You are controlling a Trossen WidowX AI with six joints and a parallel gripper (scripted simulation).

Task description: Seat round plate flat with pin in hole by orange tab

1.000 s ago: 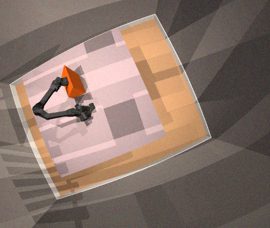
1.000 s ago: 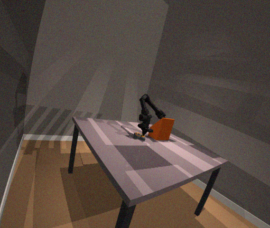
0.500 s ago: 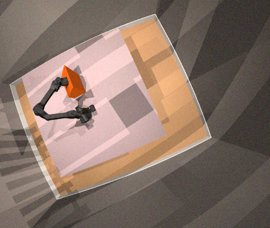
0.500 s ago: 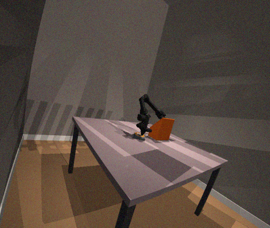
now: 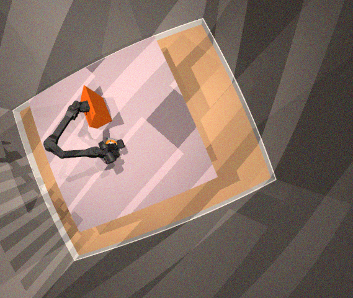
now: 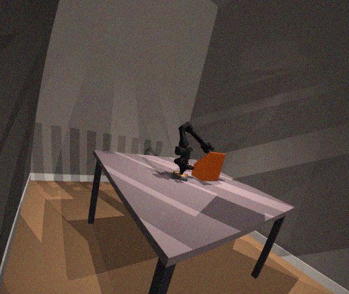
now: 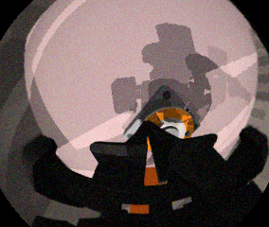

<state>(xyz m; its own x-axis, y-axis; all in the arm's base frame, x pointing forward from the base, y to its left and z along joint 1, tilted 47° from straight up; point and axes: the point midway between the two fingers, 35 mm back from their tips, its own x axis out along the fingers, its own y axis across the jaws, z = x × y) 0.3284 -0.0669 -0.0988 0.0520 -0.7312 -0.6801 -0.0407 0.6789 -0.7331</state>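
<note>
My gripper tip is now 3 cm to the left of the round plate and 1 cm past it.
</note>
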